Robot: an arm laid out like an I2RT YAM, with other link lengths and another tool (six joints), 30 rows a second.
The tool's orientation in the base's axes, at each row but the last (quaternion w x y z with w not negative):
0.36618, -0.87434, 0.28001, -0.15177
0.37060, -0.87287, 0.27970, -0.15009
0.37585, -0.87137, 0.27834, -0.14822
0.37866, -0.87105, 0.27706, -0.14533
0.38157, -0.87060, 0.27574, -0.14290
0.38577, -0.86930, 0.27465, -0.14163
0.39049, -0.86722, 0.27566, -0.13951
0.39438, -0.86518, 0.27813, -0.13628
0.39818, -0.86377, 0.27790, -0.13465
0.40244, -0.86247, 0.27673, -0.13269
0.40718, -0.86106, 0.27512, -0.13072
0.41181, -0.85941, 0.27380, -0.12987
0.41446, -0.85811, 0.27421, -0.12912
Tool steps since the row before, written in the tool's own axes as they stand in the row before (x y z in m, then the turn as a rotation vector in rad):
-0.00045, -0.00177, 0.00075, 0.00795, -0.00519, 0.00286
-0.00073, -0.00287, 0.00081, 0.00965, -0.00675, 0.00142
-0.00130, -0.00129, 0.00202, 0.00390, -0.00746, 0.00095
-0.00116, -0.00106, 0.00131, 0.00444, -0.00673, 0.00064
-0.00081, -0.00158, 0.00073, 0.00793, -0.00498, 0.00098
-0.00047, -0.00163, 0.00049, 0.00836, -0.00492, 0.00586
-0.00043, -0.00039, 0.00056, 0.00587, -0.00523, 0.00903
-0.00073, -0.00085, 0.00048, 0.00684, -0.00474, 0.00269
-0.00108, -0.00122, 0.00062, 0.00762, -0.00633, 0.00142
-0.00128, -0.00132, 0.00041, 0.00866, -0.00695, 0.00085
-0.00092, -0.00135, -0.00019, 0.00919, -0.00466, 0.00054
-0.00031, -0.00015, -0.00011, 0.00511, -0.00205, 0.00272
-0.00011, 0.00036, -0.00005, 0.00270, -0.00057, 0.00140
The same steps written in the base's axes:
0.00066, 0.00170, 0.00074, 0.00965, -0.00020, 0.00228
0.00088, 0.00253, 0.00151, 0.01092, -0.00115, 0.00450
0.00039, 0.00266, -0.00047, 0.00636, 0.00241, 0.00505
0.00007, 0.00204, -0.00014, 0.00637, 0.00151, 0.00474
0.00027, 0.00178, 0.00066, 0.00870, -0.00133, 0.00335
0.00044, 0.00147, 0.00088, 0.01126, 0.00128, 0.00009
0.00005, 0.00080, -0.00008, 0.01081, 0.00482, -0.00182
-0.00005, 0.00118, 0.00032, 0.00852, 0.00014, 0.00195
-0.00014, 0.00166, 0.00052, 0.00917, -0.00026, 0.00400
-0.00036, 0.00169, 0.00074, 0.00999, -0.00090, 0.00484
-0.00034, 0.00111, 0.00116, 0.00944, -0.00258, 0.00327
-0.00025, 0.00019, 0.00019, 0.00614, -0.00017, -0.00012
-0.00024, -0.00015, -0.00025, 0.00304, -0.00037, -0.00044

